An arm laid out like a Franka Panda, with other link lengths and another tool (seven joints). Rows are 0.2 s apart.
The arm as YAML. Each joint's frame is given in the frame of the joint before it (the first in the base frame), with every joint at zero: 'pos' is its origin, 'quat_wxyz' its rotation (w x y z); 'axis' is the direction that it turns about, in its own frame. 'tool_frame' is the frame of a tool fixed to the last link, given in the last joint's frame.
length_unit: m
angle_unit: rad
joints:
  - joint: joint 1
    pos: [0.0, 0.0, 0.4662]
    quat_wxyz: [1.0, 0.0, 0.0, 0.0]
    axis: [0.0, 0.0, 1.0]
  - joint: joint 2
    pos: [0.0, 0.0, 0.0]
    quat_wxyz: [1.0, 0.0, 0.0, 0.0]
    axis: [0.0, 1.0, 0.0]
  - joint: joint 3
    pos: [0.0, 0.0, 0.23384]
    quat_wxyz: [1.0, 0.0, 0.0, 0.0]
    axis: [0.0, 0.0, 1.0]
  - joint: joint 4
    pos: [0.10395, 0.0, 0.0]
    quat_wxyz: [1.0, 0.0, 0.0, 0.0]
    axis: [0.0, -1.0, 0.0]
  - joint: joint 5
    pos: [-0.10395, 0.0, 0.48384]
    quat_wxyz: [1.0, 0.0, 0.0, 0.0]
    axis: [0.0, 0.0, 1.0]
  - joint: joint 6
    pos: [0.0, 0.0, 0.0]
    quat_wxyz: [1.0, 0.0, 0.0, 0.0]
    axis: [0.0, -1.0, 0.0]
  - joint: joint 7
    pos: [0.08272, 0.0, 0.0]
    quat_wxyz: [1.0, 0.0, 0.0, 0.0]
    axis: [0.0, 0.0, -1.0]
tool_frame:
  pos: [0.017, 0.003, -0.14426]
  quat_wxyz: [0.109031, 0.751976, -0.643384, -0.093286]
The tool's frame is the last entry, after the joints.
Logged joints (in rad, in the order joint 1, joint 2, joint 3, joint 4, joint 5, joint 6, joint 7), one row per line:
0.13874 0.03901 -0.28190 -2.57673 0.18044 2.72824 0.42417
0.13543 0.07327 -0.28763 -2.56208 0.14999 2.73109 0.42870
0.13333 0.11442 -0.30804 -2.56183 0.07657 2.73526 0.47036
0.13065 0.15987 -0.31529 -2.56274 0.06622 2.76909 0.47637
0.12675 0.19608 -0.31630 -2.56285 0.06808 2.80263 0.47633
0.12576 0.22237 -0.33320 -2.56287 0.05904 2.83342 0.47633
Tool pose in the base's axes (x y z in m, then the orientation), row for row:
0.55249 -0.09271 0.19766 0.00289 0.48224 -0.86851 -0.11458
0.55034 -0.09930 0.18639 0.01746 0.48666 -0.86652 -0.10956
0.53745 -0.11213 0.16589 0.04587 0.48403 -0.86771 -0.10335
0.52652 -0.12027 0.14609 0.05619 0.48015 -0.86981 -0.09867
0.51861 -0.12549 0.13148 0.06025 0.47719 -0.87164 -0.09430
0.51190 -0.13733 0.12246 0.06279 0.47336 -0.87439 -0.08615
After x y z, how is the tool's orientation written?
As a quaternion, w x y z.
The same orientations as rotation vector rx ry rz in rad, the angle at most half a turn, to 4 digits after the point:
1.5122 -2.7235 -0.3593
1.5121 -2.6924 -0.3404
1.4778 -2.6492 -0.3155
1.4567 -2.6389 -0.2994
1.4442 -2.6380 -0.2854
1.4304 -2.6423 -0.2603

